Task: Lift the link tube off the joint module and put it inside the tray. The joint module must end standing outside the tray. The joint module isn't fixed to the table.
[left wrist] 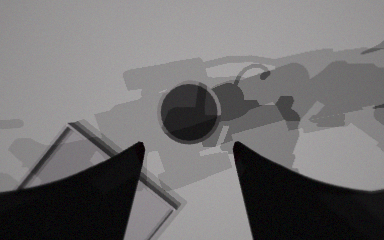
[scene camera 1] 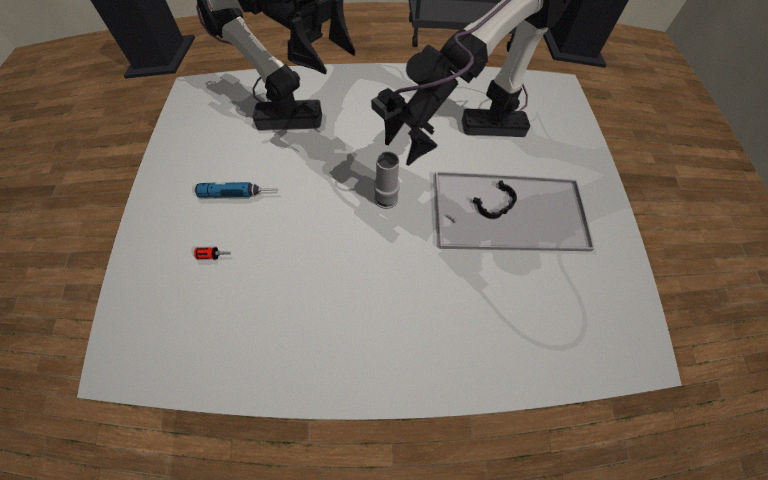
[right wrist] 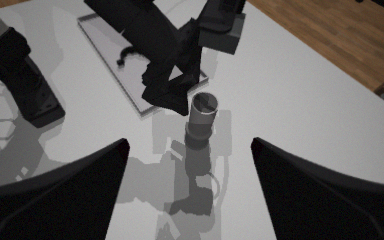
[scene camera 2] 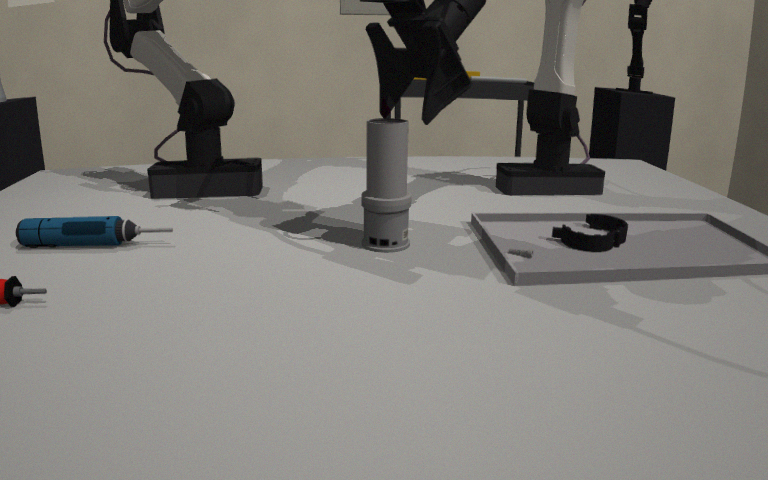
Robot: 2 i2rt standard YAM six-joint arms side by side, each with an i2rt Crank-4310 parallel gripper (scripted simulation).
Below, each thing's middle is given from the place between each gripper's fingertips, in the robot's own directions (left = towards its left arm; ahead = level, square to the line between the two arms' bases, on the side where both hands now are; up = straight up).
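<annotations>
My left hand (scene camera 2: 402, 118) is 6 cm above the grey link tube (scene camera 2: 387, 139), and it's also 1 cm short of the tube and 2 cm to the left of it. Going by their middles, that tube is the nearest to my left hand of the things named here. Counting from my left hand again, the joint module (scene camera 2: 385, 228) is 14 cm below, 1 cm ahead and 2 cm to the right, the black clamp ring (scene camera 2: 618, 228) is 15 cm below, 3 cm ahead and 27 cm to the left, and the tray (right wrist: 109, 43) is 16 cm below, 4 cm ahead and 32 cm to the left.
My right gripper (scene camera 1: 341, 62) is 230 mm above the grey link tube, 110 mm to the right of it and 120 mm short of it. From my right hand, the joint module is 310 mm below, 110 mm to the left and 120 mm ahead, the black clamp ring is 320 mm below, 130 mm ahead and 400 mm to the left, and the tray is 330 mm below, 150 mm ahead and 450 mm to the left. Going by their middles, the tray is the farthest from my right gripper of the things named here.
</annotations>
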